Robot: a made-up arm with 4 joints.
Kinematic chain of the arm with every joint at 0, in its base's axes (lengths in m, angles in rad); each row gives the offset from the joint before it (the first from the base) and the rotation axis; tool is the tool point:
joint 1: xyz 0 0 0.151 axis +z
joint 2: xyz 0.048 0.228 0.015 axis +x
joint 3: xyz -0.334 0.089 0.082 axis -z
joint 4: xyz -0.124 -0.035 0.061 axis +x
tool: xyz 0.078 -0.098 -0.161
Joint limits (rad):
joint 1: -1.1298..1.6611
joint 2: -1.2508..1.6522
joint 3: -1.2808..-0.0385
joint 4: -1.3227..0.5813
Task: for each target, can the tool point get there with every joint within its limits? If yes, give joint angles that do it. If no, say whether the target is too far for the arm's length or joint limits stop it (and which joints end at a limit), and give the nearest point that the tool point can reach.
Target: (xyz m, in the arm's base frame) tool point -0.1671 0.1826 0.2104
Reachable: yes | joints -0.2750 0.0044 -0.6160 -0.4762
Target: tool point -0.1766 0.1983 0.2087
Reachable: yes | joints -0.4842 0.2215 -0.3918 -0.6337
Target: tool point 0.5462 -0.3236 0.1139
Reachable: no: joint limits stop it (at a limit: joint 1, joint 4) | nearest point 0.0366 -0.3217 0.1495 | short by 0.511 m
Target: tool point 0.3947 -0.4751 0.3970
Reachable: no: joint limits stop it (at a limit: joint 1, joint 3, joint 4) | nearest point 0.0204 -0.3232 0.2536 | short by 0.429 m
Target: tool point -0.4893 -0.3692 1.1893
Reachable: no: too far | nearest point -0.3336 -0.2517 0.3992 | short by 0.814 m
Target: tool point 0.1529 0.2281 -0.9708
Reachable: no: too far | nearest point -0.0148 0.2796 0.0182 | short by 1.004 m
